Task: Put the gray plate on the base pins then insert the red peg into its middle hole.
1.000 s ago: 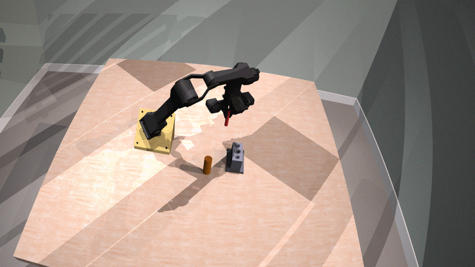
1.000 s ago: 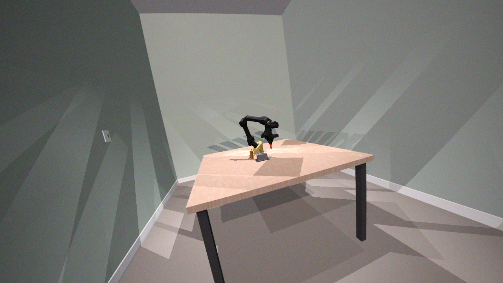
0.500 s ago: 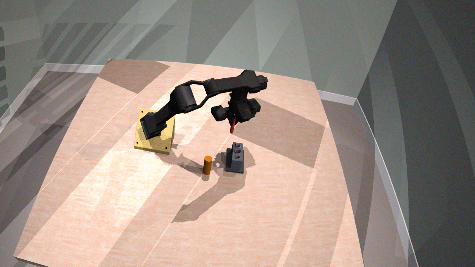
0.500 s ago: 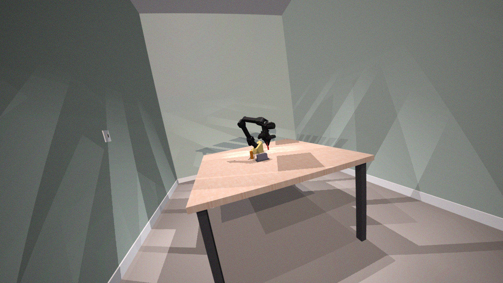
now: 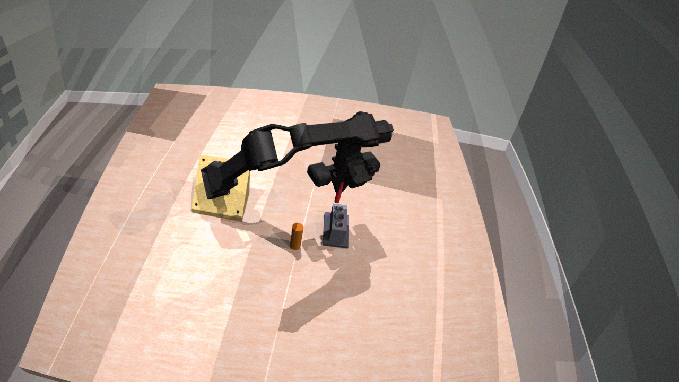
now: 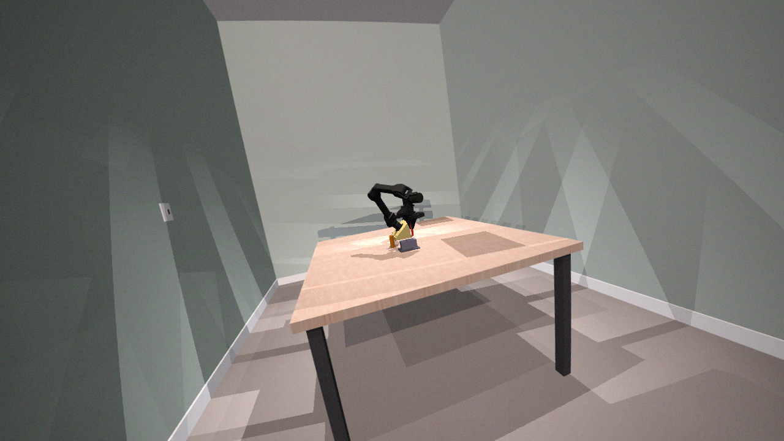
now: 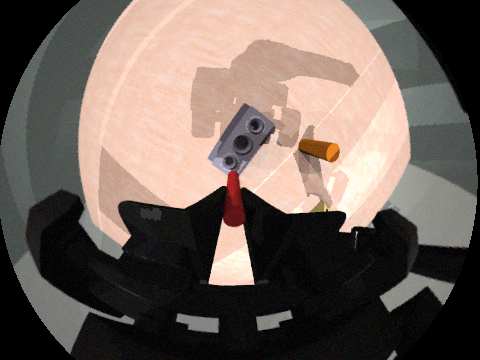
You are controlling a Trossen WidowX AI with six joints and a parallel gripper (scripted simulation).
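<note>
Now: gripper tip 7 cm above the gray plate, 4 cm to the left of it and 1 cm short of it. From my gripper tip the other things lie so: orange cylinder: 12 cm behind, 10 cm to the right, 8 cm below; red peg: right at my gripper tip; gray base: 11 cm below, 4 cm to the right.
</note>
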